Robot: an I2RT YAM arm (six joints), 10 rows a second.
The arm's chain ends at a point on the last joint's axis. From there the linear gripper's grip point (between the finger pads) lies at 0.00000 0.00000 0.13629 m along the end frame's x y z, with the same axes.
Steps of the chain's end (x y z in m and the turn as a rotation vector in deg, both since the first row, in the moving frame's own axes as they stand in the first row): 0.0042, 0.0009, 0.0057, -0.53, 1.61, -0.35; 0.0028, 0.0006, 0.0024, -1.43, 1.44, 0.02; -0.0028, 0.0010, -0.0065, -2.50, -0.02, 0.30; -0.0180, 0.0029, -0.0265, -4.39, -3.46, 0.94; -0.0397, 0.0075, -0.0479, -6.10, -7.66, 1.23; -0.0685, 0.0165, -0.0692, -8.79, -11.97, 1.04; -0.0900, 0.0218, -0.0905, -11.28, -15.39, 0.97; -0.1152, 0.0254, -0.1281, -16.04, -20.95, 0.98; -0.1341, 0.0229, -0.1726, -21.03, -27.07, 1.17; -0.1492, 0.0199, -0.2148, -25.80, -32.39, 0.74; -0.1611, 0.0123, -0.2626, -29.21, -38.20, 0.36
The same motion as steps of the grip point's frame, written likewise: 0.0080, 0.0021, 0.0056, -0.53, 1.61, -0.35; 0.0062, 0.0040, 0.0023, -1.43, 1.44, 0.02; -0.0029, 0.0069, -0.0066, -2.50, -0.02, 0.30; -0.0263, 0.0133, -0.0271, -4.39, -3.46, 0.94; -0.0580, 0.0217, -0.0499, -6.10, -7.66, 1.23; -0.0968, 0.0369, -0.0738, -8.79, -11.97, 1.04; -0.1262, 0.0478, -0.0980, -11.28, -15.39, 0.97; -0.1636, 0.0618, -0.1423, -16.04, -20.95, 0.98; -0.1952, 0.0694, -0.1963, -21.03, -27.07, 1.17; -0.2201, 0.0756, -0.2489, -25.80, -32.39, 0.74; -0.2419, 0.0736, -0.3078, -29.21, -38.20, 0.36
